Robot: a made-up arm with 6 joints. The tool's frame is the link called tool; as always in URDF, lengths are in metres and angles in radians. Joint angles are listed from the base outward. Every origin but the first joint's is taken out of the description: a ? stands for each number. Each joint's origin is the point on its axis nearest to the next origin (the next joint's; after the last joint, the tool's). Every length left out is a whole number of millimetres.
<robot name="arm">
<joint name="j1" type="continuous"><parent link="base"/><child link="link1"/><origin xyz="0 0 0.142"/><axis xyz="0 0 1"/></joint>
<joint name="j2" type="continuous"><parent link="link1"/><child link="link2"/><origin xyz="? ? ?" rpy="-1.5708 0 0"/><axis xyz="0 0 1"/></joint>
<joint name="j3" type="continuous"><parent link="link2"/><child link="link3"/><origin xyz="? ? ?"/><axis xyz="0 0 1"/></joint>
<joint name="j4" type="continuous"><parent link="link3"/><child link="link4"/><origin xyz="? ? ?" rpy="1.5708 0 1.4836"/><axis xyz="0 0 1"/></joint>
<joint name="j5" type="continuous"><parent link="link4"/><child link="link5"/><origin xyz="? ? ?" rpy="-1.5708 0 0"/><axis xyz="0 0 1"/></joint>
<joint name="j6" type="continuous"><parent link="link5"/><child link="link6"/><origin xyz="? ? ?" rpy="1.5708 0 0"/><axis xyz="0 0 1"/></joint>
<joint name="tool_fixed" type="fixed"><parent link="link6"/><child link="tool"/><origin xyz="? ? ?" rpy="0 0 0"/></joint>
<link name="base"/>
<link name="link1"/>
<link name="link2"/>
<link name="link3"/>
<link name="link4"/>
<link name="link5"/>
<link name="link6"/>
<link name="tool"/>
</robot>
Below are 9 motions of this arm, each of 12 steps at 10 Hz.
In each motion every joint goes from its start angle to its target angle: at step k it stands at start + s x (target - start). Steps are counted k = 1, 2, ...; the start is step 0. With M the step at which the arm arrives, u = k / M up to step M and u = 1 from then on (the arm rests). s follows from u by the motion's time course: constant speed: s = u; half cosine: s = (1 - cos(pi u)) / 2; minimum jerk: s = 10 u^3 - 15 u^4 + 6 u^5.
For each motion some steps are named. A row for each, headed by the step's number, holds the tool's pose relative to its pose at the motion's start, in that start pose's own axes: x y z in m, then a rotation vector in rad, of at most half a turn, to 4 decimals.
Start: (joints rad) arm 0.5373 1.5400 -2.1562 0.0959 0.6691 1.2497
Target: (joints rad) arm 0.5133 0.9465 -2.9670 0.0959 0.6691 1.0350
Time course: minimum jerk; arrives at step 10
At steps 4, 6, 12:
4: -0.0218 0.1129 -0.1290 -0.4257 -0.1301 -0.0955
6: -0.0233 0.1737 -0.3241 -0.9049 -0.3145 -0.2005
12: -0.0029 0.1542 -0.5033 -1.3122 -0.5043 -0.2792

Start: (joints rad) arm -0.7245 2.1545 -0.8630 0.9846 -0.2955 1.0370
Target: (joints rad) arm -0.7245 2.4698 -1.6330 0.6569 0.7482 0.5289
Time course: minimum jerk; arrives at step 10
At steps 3, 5, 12:
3: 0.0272 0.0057 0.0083 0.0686 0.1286 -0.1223
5: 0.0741 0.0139 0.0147 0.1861 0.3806 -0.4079
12: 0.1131 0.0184 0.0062 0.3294 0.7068 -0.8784

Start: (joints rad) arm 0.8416 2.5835 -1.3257 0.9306 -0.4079 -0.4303
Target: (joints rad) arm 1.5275 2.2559 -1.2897 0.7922 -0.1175 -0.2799
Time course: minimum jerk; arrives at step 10
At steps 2, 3, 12:
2: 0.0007 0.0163 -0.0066 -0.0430 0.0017 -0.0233
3: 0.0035 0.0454 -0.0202 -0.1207 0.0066 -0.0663
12: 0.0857 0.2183 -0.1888 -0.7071 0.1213 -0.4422

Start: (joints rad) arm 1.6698 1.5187 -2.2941 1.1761 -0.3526 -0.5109
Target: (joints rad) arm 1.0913 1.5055 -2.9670 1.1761 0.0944 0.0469
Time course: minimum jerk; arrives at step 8
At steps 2, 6, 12:
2: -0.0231 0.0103 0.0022 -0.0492 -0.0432 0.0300
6: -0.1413 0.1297 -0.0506 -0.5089 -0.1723 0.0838
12: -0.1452 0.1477 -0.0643 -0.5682 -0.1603 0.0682

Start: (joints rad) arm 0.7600 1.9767 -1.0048 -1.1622 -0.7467 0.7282
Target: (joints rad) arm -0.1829 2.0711 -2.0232 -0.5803 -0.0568 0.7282
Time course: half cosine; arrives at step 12
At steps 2, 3, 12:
2: -0.0117 -0.0354 -0.0084 0.1227 -0.0314 0.0162
3: -0.0246 -0.0765 -0.0238 0.2667 -0.0680 0.0381
12: -0.0888 -0.2903 -0.4273 1.6121 -0.5300 0.3450

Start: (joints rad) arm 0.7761 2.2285 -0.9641 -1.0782 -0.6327 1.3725
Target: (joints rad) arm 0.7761 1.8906 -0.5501 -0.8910 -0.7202 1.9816
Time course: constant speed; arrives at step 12
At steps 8, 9, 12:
8: 0.0185 0.0179 -0.0390 -0.0321 -0.0430 0.5309
9: 0.0213 0.0197 -0.0438 -0.0370 -0.0483 0.5969
12: 0.0303 0.0245 -0.0581 -0.0533 -0.0641 0.7944

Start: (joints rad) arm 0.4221 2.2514 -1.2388 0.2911 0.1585 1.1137
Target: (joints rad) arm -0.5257 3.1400 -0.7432 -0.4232 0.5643 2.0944
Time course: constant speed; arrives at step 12
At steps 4, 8, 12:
4: -0.0410 -0.1897 0.0250 0.5964 -0.0164 0.4202
8: 0.0085 -0.3398 -0.0284 1.1757 0.0484 0.8223
12: 0.1064 -0.3958 -0.1179 1.7238 0.2337 1.0852

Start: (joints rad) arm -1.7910 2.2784 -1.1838 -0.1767 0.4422 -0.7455
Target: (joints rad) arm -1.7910 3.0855 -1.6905 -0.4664 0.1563 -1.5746
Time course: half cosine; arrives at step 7
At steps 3, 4, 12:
3: -0.0039 -0.0010 0.0653 0.0087 0.0155 -0.4366
4: -0.0022 0.0063 0.1043 0.0062 0.0156 -0.6889
12: 0.0089 0.0334 0.1710 -0.0048 -0.0051 -1.1309

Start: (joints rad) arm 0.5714 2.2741 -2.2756 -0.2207 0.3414 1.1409
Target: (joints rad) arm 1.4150 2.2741 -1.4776 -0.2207 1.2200 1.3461
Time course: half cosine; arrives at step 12
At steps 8, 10, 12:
8: 0.3103 -0.1046 -0.1450 0.8039 0.8428 -0.4526
10: 0.3323 -0.1387 -0.2076 1.0119 0.9193 -0.6758
12: 0.3345 -0.1506 -0.2299 1.0862 0.9297 -0.7660

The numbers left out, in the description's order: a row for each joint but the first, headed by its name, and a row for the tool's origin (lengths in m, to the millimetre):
j2: 0 0 0
j3: -0.19 -0.026 0
j4: 0.214 -0.038 0
j5: 0 0 0
j6: 0 -0.138 0
tool: 0 0 0

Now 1 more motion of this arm.
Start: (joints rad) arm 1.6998 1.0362 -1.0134 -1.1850 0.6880 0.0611
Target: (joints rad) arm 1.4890 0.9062 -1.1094 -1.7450 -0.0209 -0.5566
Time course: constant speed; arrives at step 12
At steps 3, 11, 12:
3: -0.0156 -0.0294 -0.0068 0.1422 -0.1425 -0.2340
11: -0.0500 -0.0764 -0.0462 0.5229 -0.3762 -0.9750
12: -0.0531 -0.0786 -0.0518 0.5656 -0.3926 -1.0769

